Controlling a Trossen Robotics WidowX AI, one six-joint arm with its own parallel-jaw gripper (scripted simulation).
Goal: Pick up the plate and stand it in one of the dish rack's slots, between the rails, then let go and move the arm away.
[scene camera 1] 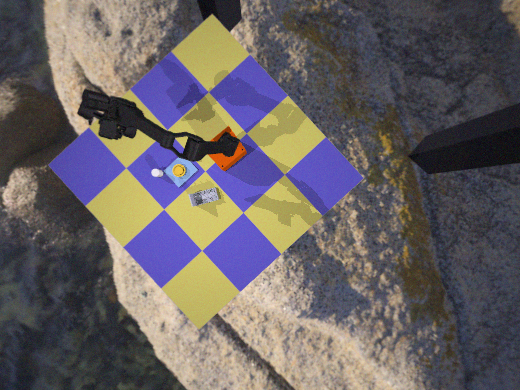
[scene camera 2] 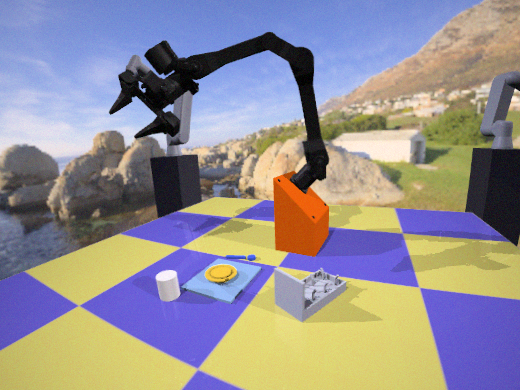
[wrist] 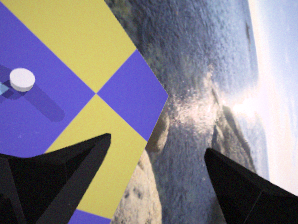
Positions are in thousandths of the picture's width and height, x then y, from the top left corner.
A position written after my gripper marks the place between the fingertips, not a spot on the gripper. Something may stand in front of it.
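You can see my gripper in the wrist view (532,650), and it's there in scene camera 1 (197,332) and in scene camera 2 (234,322) too.
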